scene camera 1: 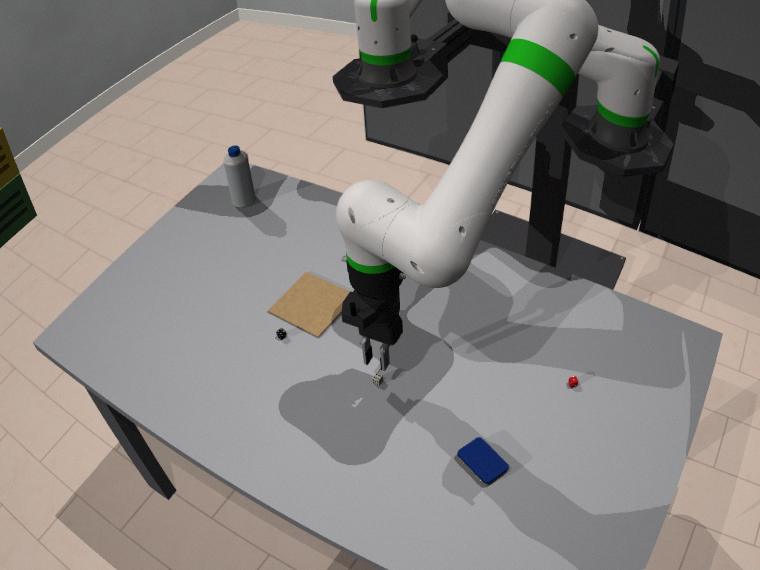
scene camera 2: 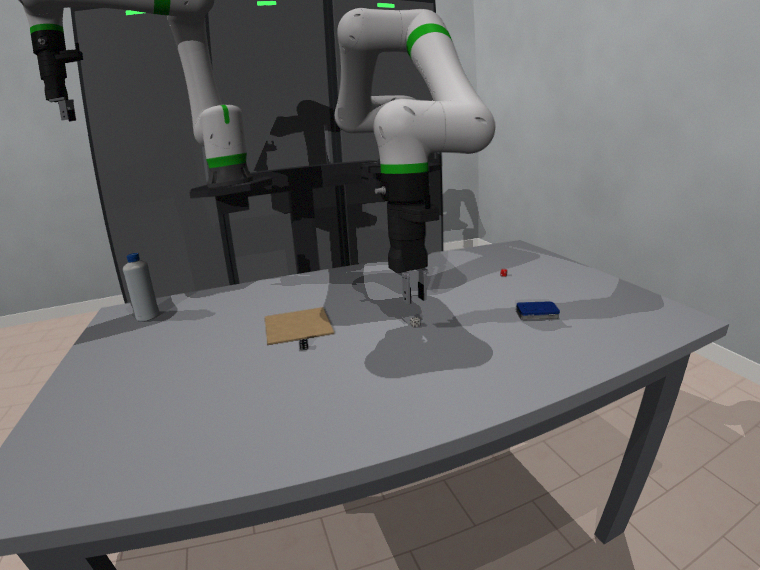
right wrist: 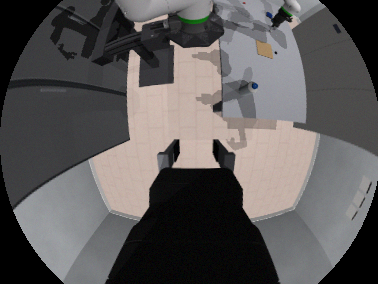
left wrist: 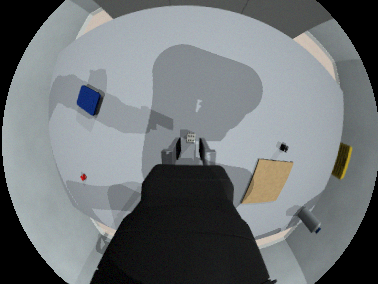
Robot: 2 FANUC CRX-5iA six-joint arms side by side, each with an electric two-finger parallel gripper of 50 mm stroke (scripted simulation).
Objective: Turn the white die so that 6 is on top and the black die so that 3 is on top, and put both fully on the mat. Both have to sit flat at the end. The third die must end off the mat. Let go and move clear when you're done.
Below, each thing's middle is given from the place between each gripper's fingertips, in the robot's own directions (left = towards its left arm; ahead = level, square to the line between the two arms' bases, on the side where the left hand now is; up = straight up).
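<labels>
From my right gripper point(scene camera 2: 69, 120): blue-topped box point(scene camera 1: 477, 456) 770 mm ahead, 1050 mm to the left, 560 mm below; tan mat point(scene camera 1: 312, 304) 560 mm ahead, 560 mm to the left, 570 mm below. My right hand: 320 mm short of grey bottle point(scene camera 2: 136, 271), 190 mm to the right of it, 490 mm above it. Going by their middles, blue-topped box farthest from my right gripper of the things named here.
From my left hand point(scene camera 2: 414, 300): grey bottle 360 mm behind, 590 mm to the right, 10 mm above; blue-topped box 90 mm ahead, 260 mm to the left, 60 mm below. My left hand itself: 120 mm past tan mat, 230 mm to the left of it, 70 mm above it.
</labels>
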